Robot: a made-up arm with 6 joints. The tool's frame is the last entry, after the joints.
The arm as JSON. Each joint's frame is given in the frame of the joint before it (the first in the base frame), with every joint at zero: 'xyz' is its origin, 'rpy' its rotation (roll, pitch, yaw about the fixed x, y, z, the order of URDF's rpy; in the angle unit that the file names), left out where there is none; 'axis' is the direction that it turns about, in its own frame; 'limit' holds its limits. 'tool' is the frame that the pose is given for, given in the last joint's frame.
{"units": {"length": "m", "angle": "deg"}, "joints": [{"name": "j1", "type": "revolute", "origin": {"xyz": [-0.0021, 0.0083, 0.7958]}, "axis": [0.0, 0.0, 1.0], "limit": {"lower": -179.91, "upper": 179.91}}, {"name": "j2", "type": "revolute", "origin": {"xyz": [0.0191, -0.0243, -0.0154], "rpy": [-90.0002, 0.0, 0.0]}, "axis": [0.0, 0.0, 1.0], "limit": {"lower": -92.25, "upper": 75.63}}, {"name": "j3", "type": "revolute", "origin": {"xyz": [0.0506, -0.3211, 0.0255]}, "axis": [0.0, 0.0, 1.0], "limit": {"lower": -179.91, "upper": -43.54}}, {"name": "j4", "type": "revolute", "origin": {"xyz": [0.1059, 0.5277, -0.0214], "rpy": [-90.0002, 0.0, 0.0]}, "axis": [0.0, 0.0, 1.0], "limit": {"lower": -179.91, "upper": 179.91}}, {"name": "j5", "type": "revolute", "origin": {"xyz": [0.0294, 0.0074, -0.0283], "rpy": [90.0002, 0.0, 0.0]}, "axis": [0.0, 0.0, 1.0], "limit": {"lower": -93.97, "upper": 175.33}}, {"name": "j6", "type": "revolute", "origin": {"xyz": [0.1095, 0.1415, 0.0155], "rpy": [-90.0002, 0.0, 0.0]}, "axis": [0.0, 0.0, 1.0], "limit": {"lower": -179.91, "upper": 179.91}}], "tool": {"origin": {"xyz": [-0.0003, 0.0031, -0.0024], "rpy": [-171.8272, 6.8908, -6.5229]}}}
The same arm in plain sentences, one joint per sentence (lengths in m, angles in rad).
The arm has six revolute joints in a row. What follows holds with every joint at zero, and every direction is one of the base frame's.
Joint 1 is mounted 0.0021 m along -x and 0.0083 m along +y and 0.7958 m along +z from the base frame's origin and turns about +z, from -3.14 to 3.14 rad.
Joint 2 is mounted 0.0191 m along +x and 0.0243 m along -y and 0.0154 m along -z from joint 1 and turns about +y, from -1.6101 to 1.32 rad.
Joint 3 is mounted 0.0506 m along +x and 0.0255 m along +y and 0.3211 m along +z from joint 2 and turns about +y, from -3.14 to -0.7599 rad.
Joint 4 is mounted 0.1059 m along +x and 0.0214 m along -y and 0.5277 m along -z from joint 3 and turns about -z, from -3.14 to 3.14 rad.
Joint 5 is mounted 0.0294 m along +x and 0.0074 m along -y and 0.0283 m along +z from joint 4 and turns about +y, from -1.6401 to 3.0601 rad.
Joint 6 is mounted 0.1095 m along +x and 0.0155 m along +y and 0.1415 m along -z from joint 5 and turns about -z, from -3.14 to 3.14 rad.
The tool frame, which is the frame that the pose is given for, is mounted 0.0003 m along -x and 0.0031 m along -y and 0.0024 m along +z from joint 6; its axes are the base frame's turned by roll 0.1426, pitch -0.1203 and yaw 0.1138 rad (as in URDF: about the fixed x, then y, then z).

